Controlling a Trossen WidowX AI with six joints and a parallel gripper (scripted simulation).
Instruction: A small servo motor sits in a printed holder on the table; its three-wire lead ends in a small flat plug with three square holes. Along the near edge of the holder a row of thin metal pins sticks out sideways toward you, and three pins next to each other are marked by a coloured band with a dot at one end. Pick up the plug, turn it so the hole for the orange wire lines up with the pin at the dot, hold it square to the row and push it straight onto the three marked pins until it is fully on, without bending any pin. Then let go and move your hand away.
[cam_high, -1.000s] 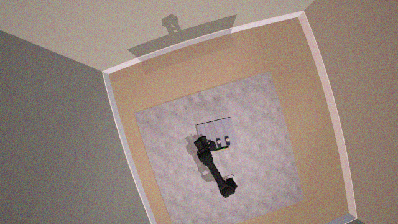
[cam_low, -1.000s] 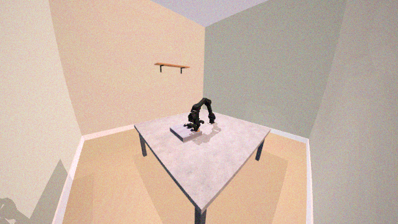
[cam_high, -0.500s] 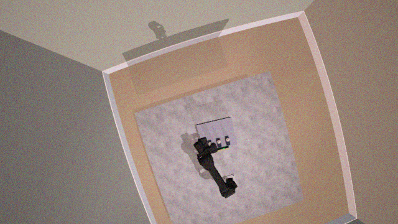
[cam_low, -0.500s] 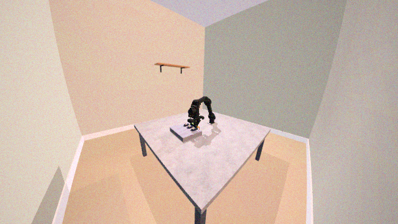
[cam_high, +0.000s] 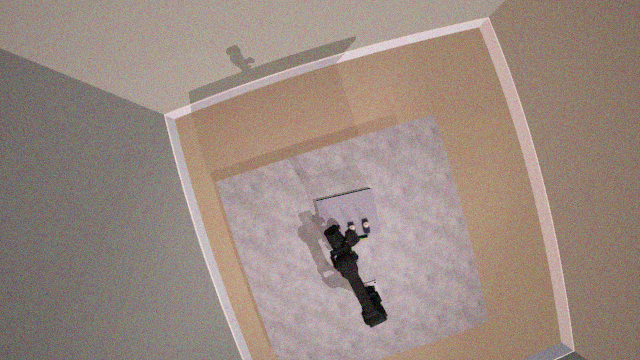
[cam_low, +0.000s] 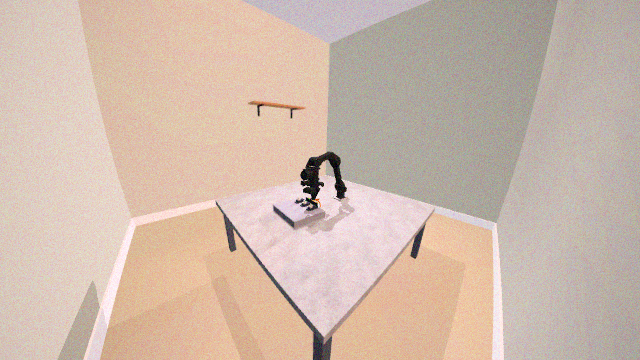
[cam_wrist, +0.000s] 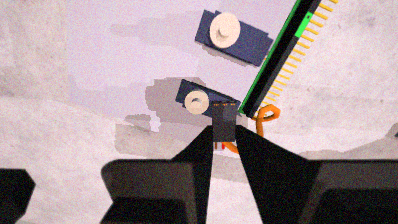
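My gripper tip is now 3 cm past the green band, 11 cm to the left of it and 4 cm above it. From my gripper tip the other things lie so: holder: 13 cm ahead, 7 cm to the right, 9 cm below.
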